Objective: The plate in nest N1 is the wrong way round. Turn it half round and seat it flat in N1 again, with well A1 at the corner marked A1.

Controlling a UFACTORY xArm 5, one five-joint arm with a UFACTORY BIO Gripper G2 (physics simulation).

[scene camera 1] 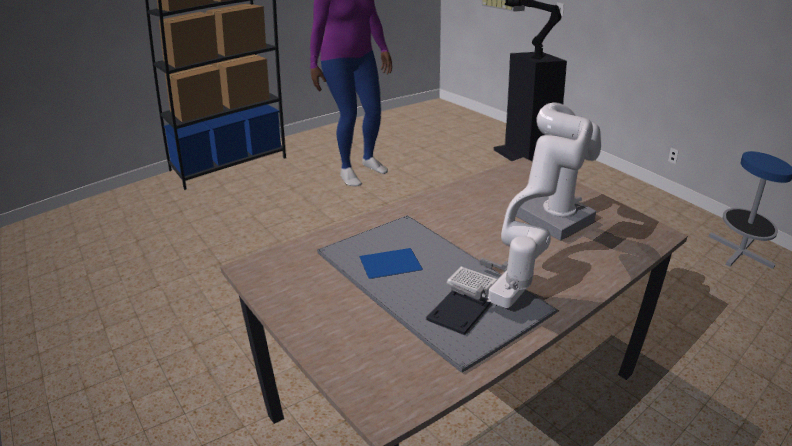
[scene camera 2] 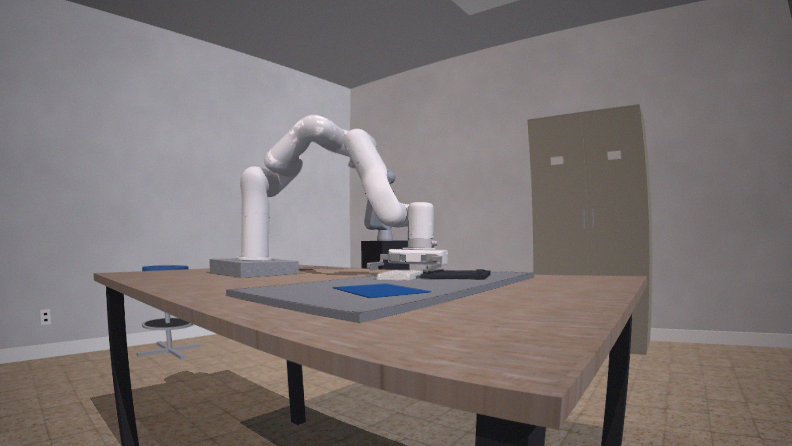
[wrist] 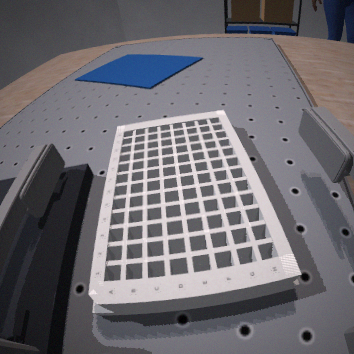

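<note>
A white 96-well plate (scene camera 1: 471, 281) (scene camera 2: 396, 274) (wrist: 181, 195) lies flat on the grey perforated board, beside the black nest (scene camera 1: 458, 313) (scene camera 2: 457, 274) (wrist: 71, 250) and outside it. In the wrist view its row letters run along the near edge, A at the left on the nest's side; the numbers on the left edge are too small to read surely. My gripper (scene camera 2: 407, 267) (wrist: 186, 160) is open and low over the plate, one finger beyond each long side, with nothing between them gripped. The left finger hangs over the nest's edge. The nest's A1 mark does not show.
A flat blue rectangle (scene camera 1: 390, 262) (scene camera 2: 381, 290) (wrist: 141, 71) lies on the grey board (scene camera 1: 407, 229) (scene camera 2: 293, 301) (wrist: 225, 75), beyond the plate. A person (scene camera 1: 354, 83) stands behind the table. A second, dark arm (scene camera 1: 548, 24) stands on a black pedestal.
</note>
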